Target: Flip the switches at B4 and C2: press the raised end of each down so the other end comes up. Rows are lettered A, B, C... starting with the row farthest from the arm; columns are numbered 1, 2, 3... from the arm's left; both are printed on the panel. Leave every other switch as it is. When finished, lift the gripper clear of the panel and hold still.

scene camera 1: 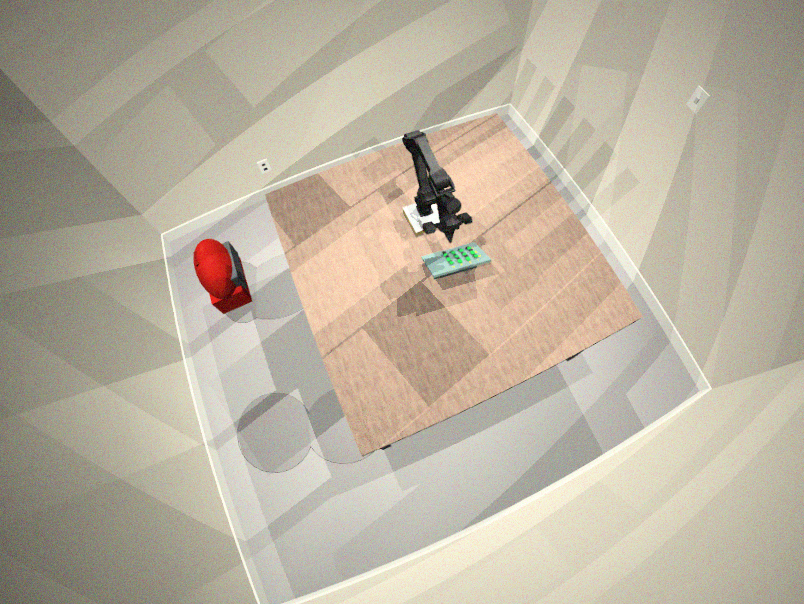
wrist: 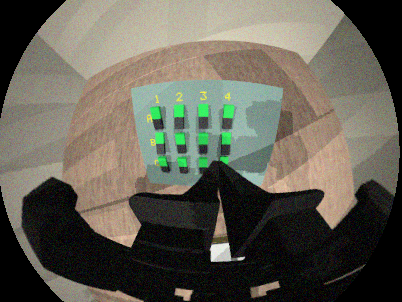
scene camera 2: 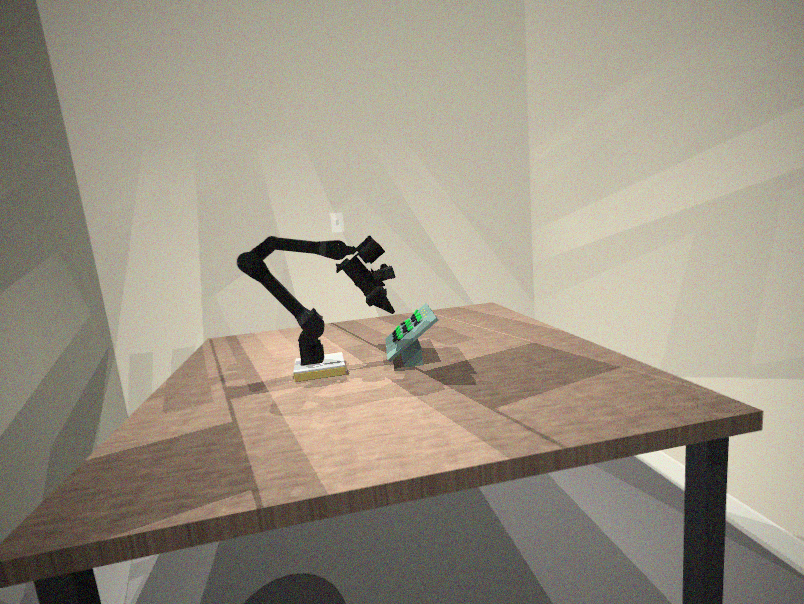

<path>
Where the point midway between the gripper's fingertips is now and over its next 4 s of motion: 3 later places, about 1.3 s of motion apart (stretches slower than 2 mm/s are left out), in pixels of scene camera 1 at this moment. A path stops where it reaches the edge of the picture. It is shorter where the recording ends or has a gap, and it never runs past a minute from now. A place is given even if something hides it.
My gripper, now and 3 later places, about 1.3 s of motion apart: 450, 242; 461, 248; 461, 250; 458, 238
</path>
